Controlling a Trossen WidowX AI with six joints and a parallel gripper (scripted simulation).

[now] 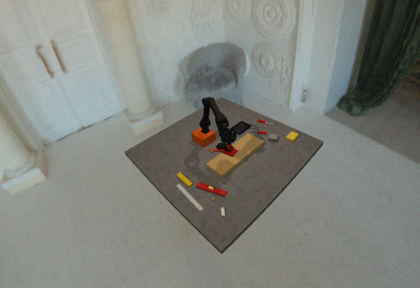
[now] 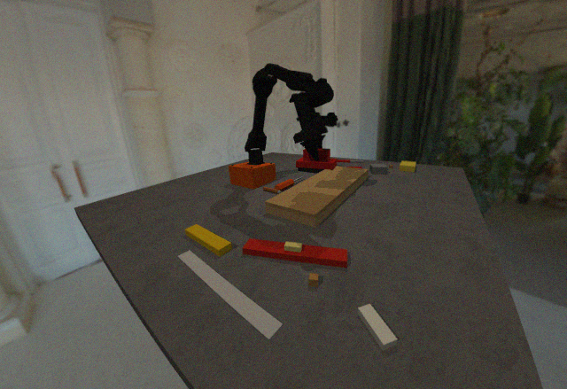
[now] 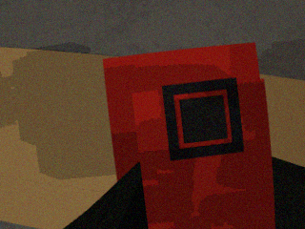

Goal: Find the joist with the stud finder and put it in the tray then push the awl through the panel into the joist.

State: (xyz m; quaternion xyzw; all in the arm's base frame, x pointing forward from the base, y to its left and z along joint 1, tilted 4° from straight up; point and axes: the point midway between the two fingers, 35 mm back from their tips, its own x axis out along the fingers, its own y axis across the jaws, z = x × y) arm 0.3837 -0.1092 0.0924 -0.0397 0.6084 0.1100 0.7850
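Now: the black tray 41 cm to the left of my gripper tip, 24 cm behind it and 14 cm below it. From my gripper tip the other things lie so: red level 28 cm to the right, 14 cm below, 8 cm ahead; then red stud finder 2 cm above, 1 cm ahead; then orange-handled awl 20 cm behind, 14 cm below, 13 cm to the left.
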